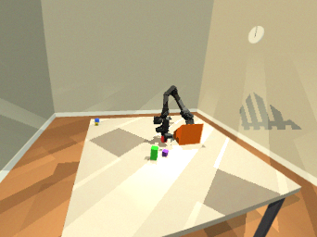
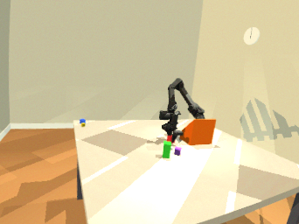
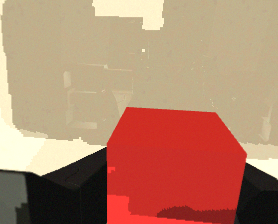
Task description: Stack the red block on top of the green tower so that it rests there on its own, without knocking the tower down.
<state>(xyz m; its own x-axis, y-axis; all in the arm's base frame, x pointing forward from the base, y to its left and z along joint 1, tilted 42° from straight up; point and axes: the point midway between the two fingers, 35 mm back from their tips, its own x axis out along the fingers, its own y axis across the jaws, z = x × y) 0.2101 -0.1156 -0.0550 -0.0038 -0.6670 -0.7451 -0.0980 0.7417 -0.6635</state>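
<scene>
Right now my gripper tip is 19 cm to the right of the purple cube, 5 cm short of it and 1 cm below it. Round my gripper tip: red block 1 cm above.
</scene>
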